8 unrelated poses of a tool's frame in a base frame.
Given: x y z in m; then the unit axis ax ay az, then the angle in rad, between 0 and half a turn.
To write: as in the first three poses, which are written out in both.
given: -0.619 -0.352 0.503 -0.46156 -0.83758 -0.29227 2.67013
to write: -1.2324 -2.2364 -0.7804 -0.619 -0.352 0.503
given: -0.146 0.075 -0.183 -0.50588 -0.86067 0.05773 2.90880
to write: -1.4715 -2.5035 0.1679 -0.146 0.075 -0.183
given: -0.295 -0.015 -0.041 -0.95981 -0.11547 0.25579 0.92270
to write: -0.8856 -0.1065 0.2360 -0.295 -0.015 -0.041
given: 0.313 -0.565 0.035 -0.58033 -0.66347 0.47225 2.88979
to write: -1.6770 -1.9173 1.3647 0.313 -0.565 0.035
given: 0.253 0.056 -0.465 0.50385 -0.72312 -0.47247 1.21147
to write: 0.6104 -0.8760 -0.5724 0.253 0.056 -0.465
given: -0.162 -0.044 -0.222 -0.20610 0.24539 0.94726 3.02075
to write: -0.6226 0.7413 2.8614 -0.162 -0.044 -0.222
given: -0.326 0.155 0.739 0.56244 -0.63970 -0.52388 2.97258
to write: 1.6719 -1.9016 -1.5573 -0.326 0.155 0.739
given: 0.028 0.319 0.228 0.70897 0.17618 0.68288 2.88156
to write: 2.0429 0.5077 1.9678 0.028 0.319 0.228
